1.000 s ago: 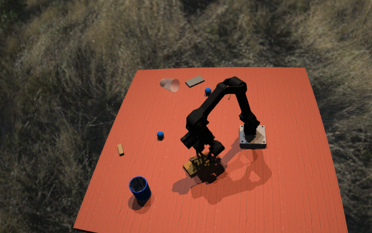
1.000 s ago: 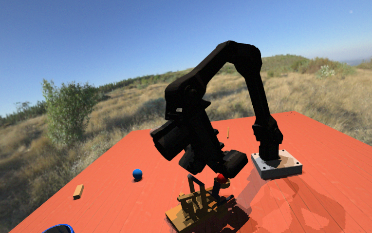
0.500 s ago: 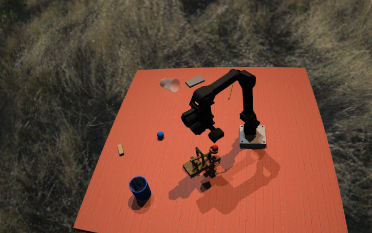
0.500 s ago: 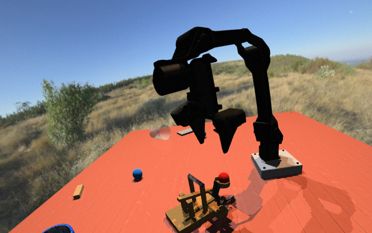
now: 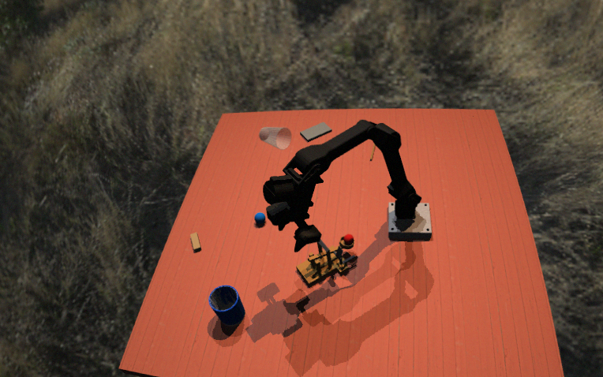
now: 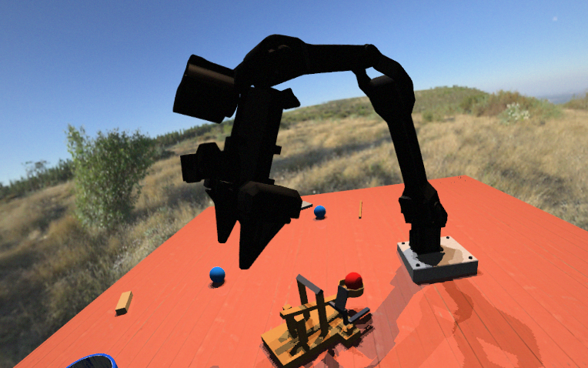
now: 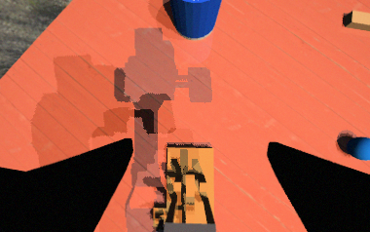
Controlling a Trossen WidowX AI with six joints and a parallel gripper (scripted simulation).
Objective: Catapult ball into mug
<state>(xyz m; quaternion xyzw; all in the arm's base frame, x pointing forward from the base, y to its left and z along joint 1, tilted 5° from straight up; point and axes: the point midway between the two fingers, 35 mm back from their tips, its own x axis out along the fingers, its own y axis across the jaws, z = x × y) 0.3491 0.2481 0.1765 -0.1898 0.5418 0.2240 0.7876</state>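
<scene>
The red ball lies 160 mm behind my gripper tip, 140 mm below it and 110 mm to the right of it. Round my gripper tip: wooden catapult (140 mm below, 110 mm behind, 60 mm to the right); blue mug (190 mm ahead, 170 mm below, 130 mm to the left); small wooden block (380 mm ahead, 190 mm below, 150 mm to the right).
</scene>
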